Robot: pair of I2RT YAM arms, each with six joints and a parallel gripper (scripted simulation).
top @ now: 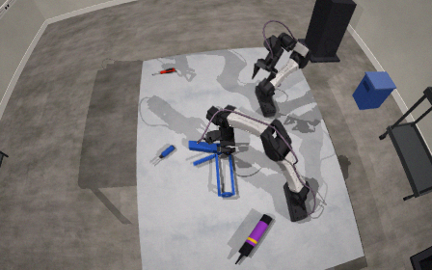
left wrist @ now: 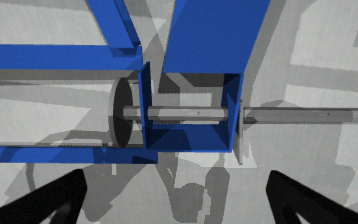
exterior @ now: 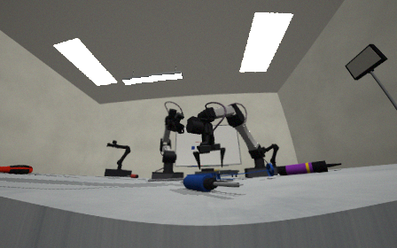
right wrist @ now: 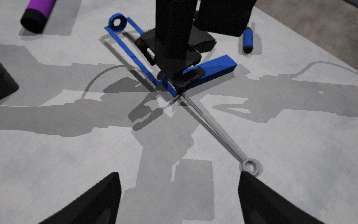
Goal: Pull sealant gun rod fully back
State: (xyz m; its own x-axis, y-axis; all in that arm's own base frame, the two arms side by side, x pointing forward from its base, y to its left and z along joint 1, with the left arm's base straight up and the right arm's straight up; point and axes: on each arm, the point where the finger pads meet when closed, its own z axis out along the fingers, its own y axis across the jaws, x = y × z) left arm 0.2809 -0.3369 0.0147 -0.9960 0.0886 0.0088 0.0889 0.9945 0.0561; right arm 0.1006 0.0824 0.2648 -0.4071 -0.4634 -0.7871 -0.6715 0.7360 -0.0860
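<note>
Right now the thumb plate is 5 cm below my left hand, 4 cm to the right of it and 1 cm ahead of it. The rest, counted from my left hand: grey rod 12 cm to the right, 5 cm below, 1 cm ahead; then blue sealant gun 5 cm ahead, 4 cm below, 1 cm to the right; then blue-handled tool 33 cm ahead, 5 cm below, 2 cm to the right.
</note>
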